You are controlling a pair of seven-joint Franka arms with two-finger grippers.
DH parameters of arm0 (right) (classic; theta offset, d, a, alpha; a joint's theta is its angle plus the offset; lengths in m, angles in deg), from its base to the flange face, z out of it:
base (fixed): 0 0 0 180
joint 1: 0 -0.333 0 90
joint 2: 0 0 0 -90
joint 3: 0 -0.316 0.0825 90
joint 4: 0 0 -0.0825 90
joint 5: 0 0.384 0 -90
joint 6: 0 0 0.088 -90
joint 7: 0 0.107 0 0
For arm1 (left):
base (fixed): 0 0 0 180
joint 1: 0 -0.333 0 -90
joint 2: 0 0 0 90
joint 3: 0 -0.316 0.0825 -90
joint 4: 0 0 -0.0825 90
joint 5: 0 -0.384 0 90
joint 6: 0 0 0.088 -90
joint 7: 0 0.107 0 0
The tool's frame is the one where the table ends.
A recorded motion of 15 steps. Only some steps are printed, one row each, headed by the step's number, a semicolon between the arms.
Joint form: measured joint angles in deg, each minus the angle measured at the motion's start. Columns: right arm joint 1, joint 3, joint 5, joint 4, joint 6, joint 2, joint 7; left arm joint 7, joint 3, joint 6, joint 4, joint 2, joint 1, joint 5.
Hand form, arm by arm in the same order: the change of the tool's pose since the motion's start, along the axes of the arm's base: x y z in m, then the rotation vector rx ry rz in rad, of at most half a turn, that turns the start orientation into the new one. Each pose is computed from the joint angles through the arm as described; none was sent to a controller.
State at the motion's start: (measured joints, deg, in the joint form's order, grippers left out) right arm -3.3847 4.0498 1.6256 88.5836 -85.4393 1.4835 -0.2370; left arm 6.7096 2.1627 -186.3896 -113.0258 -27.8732 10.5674 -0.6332
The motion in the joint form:
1: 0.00 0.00 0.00 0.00 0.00 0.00 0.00; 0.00 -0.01 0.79 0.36 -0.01 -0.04 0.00
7: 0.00 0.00 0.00 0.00 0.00 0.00 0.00; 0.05 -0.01 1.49 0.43 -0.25 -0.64 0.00
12: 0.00 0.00 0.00 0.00 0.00 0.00 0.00; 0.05 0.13 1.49 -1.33 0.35 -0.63 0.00
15: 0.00 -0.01 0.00 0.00 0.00 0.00 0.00; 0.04 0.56 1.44 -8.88 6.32 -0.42 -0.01
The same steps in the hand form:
1: 0.0000 0.0000 0.0000 0.0000 0.0000 0.0000; 0.0015 0.0003 0.0008 0.0018 0.0075 0.0008
7: 0.0000 0.0000 0.0000 0.0000 0.0000 0.0000; 0.0031 0.0071 -0.0032 0.0056 0.0222 0.0106
12: 0.0000 0.0000 0.0000 0.0000 0.0000 0.0000; -0.0050 0.0069 -0.0098 0.0091 0.0421 0.0077
15: 0.0000 0.0001 0.0000 0.0000 0.0000 0.0002; -0.0399 0.0066 -0.0002 0.0162 0.0678 -0.0052

